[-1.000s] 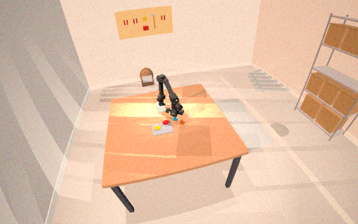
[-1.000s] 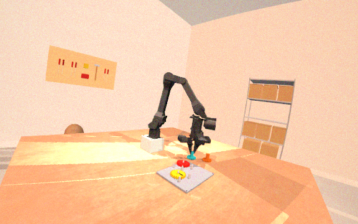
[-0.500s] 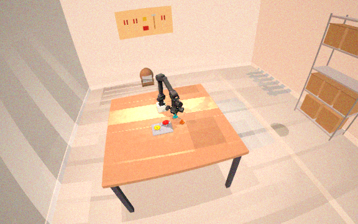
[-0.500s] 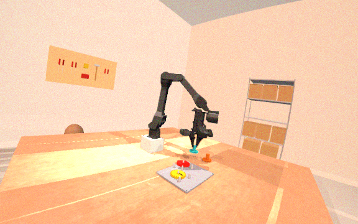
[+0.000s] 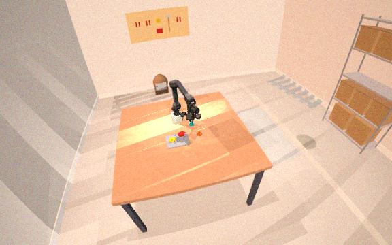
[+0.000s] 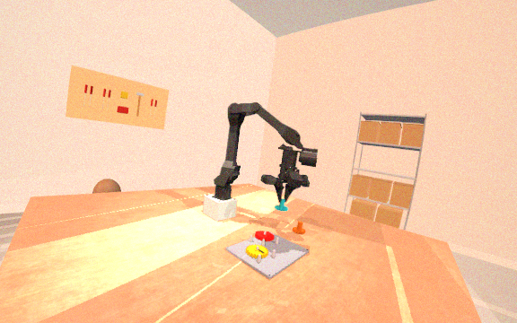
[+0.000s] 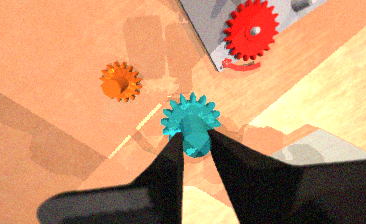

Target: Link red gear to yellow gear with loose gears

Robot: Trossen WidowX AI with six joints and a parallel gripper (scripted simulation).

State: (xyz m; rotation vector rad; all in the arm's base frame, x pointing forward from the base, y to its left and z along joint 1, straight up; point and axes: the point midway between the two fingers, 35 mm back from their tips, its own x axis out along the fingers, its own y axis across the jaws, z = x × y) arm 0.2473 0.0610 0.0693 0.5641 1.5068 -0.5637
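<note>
Now: gripper tip 12 cm to the left of the red gear and 10 cm above it. Round my gripper tip: orange gear: 10 cm below, 7 cm ahead, 4 cm to the left; yellow gear: 22 cm to the right, 10 cm below, 3 cm ahead.
</note>
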